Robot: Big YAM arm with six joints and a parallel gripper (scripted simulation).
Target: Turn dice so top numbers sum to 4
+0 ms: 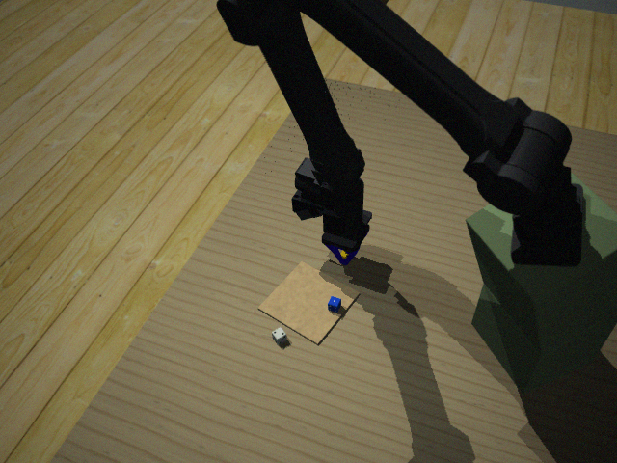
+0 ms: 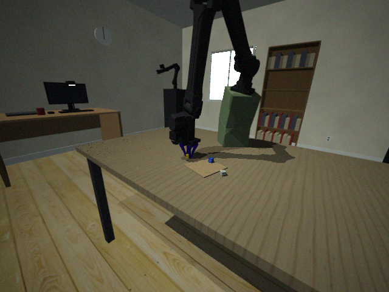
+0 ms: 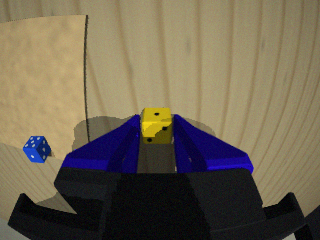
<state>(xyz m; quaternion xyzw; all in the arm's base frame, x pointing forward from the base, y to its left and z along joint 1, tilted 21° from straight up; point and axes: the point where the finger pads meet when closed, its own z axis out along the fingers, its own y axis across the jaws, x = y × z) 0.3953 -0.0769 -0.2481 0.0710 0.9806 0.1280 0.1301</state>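
Now: hand right at the yellow die. From my hand the other things lie so: tan mat 12 cm to the left, 4 cm ahead, 1 cm below; then blue die 12 cm to the left, 1 cm behind; then white die 22 cm to the left, 6 cm ahead.
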